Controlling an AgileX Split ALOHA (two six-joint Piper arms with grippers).
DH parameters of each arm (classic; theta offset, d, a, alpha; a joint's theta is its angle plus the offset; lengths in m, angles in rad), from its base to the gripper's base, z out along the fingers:
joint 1: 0 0.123 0 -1.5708
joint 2: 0.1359 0 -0.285 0
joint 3: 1.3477 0 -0.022 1.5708
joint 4: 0 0.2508 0 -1.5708
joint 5: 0 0 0.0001 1.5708
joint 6: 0 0.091 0 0
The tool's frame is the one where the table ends.
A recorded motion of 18 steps. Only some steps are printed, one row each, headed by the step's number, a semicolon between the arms.
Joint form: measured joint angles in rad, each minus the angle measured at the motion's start. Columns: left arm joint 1, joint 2, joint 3, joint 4, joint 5, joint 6; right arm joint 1, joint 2, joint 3, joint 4, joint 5, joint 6.
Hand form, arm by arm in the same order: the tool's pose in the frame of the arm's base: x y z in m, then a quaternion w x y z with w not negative. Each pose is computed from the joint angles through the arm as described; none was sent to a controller.
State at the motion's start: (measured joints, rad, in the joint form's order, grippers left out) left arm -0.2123 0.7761 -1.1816 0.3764 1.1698 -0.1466; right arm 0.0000 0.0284 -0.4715 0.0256 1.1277 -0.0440
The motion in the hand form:
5: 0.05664 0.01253 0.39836 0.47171 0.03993 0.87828 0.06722; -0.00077 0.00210 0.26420 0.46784 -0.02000 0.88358 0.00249
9: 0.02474 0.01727 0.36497 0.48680 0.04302 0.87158 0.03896; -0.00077 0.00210 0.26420 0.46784 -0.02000 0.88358 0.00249
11: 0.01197 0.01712 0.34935 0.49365 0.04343 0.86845 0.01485; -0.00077 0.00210 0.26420 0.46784 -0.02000 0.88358 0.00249
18: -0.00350 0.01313 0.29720 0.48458 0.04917 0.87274 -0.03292; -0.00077 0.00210 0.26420 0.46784 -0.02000 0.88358 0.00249
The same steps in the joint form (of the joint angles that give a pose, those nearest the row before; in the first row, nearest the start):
5: -0.0515 -0.2422 0.1931 -0.0501 0.0000 -0.0004; 0.0001 0.0000 0.0000 -0.0001 0.0000 0.0001
9: -0.0626 -0.4260 0.3353 -0.0942 0.0000 -0.0004; 0.0001 0.0000 0.0000 -0.0001 0.0000 0.0001
11: -0.0626 -0.5086 0.3941 -0.1388 0.0000 -0.0003; 0.0001 0.0000 0.0000 -0.0001 0.0000 0.0001
18: -0.0635 -0.6899 0.5836 -0.2363 -0.0055 -0.0012; 0.0001 0.0000 0.0000 -0.0001 0.0000 0.0001

